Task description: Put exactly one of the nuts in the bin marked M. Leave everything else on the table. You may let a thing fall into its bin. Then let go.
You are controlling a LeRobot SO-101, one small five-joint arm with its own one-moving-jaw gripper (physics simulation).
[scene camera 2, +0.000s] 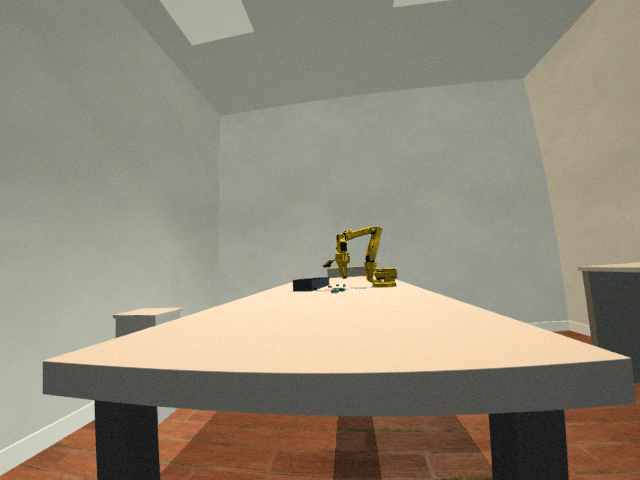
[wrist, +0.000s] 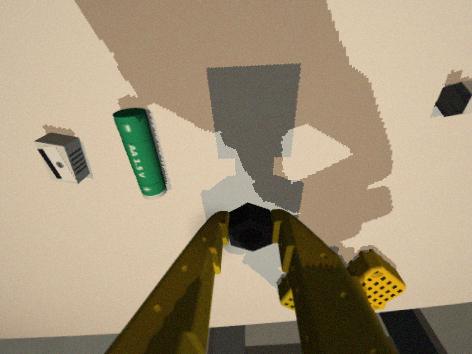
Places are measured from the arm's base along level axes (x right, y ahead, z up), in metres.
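Where they show: hand, its tool point: (scene camera 2: 343,277) (wrist: 228,223); arm's base, origin of its link: (scene camera 2: 379,286).
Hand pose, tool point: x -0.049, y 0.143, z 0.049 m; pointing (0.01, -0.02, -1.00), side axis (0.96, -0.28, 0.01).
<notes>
Things, the pixels of their top centre, and the offset from my tool point. "pt": a spot on its surface instead.
- black hexagonal nut, centre of its top: (wrist: 250,237) dz +0.003, dx +0.006, dy -0.006 m
- black nut, a spot on its surface: (wrist: 453,99) pt dz -0.041, dx +0.102, dy +0.002 m
- dark bin block, centre of its top: (scene camera 2: 312,277) dz -0.002, dx +0.124, dy +0.142 m
- green AA battery, centre of its top: (wrist: 138,166) dz -0.034, dx -0.045, dy +0.017 m
- grey-white sharpener-like block, centre of its top: (wrist: 56,164) dz -0.037, dx -0.091, dy +0.031 m
My gripper (scene camera 2: 344,276) (wrist: 251,227) is shut on a black hexagonal nut (wrist: 250,235), with its two yellow jaws pressing on the nut's sides. In the scene view the jaw tips are a little above the table. Another black nut (wrist: 453,99) lies on the table at the right of the wrist view. A dark bin block (scene camera 2: 310,284) stands to the left of the gripper in the scene view; its letters cannot be read, so I cannot tell which bin is M. The bins do not show in the wrist view.
A green AA battery (wrist: 140,152) and a grey-white sharpener-like block (wrist: 62,157) lie left of the jaws in the wrist view. A yellow piece with dark holes (wrist: 382,286) is partly hidden behind the right jaw. The table edge runs along the bottom of the wrist view.
</notes>
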